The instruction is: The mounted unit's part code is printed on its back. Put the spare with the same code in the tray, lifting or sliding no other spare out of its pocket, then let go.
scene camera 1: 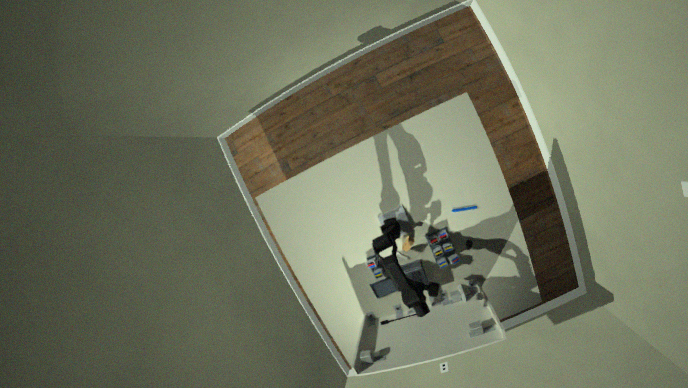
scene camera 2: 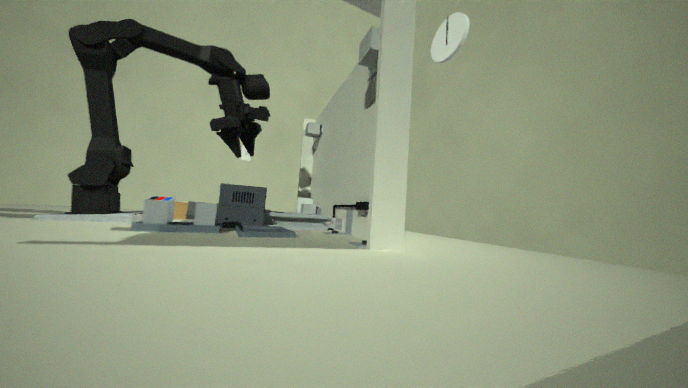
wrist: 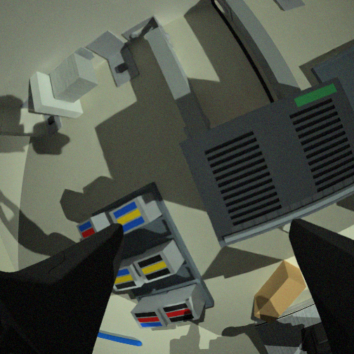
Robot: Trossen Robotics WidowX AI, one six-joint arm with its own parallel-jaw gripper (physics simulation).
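Frame: origin at the arm's base, x ahead, y left, z up, level; millimetres.
Where they show: gripper, between the fingertips: (scene camera 1: 421,283) (scene camera 2: 246,156); arm's base, origin of its link: (scene camera 1: 391,224) (scene camera 2: 95,213).
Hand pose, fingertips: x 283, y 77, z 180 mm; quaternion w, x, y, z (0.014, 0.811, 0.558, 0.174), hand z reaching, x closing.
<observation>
Each offset is from my fingertips to the top centre of the thing. "spot": to the spot under its first point.
The mounted unit {spot: dx +16, dy -137, dz -138 mm} (scene camera 2: 242,204) (wrist: 280,175) is a dark grey slotted box with a green label in the wrist view; no part code is readable. A grey rack (wrist: 176,235) holds several pale spares with coloured stripes, among them a blue-yellow-blue spare (wrist: 128,216), a black-yellow-black spare (wrist: 154,266) and a black-red-black spare (wrist: 178,311). Two more spares {dx -110, dy -233, dz -133 mm} (scene camera 1: 371,263) {dx -39, dy -219, dz -140 mm} (scene camera 1: 378,273) stand at the unit's other side, beside the blue-grey tray {dx +68, dy -226, dz -184 mm} (scene camera 1: 384,288). My gripper (scene camera 2: 245,156) (wrist: 209,232) is open and empty, high above the unit in scene camera 2.
An orange block {dx -157, dy -19, dz -144 mm} (scene camera 1: 408,243) (scene camera 2: 180,211) (wrist: 280,290) stands between the rack and the arm's base. A blue bar {dx -240, dy +318, dz -182 mm} (scene camera 1: 465,208) (wrist: 120,339) lies beyond the rack. An upright wall panel (scene camera 2: 345,145) carries grey blocks. A white bracket with a block (wrist: 72,82) is near the wall.
</observation>
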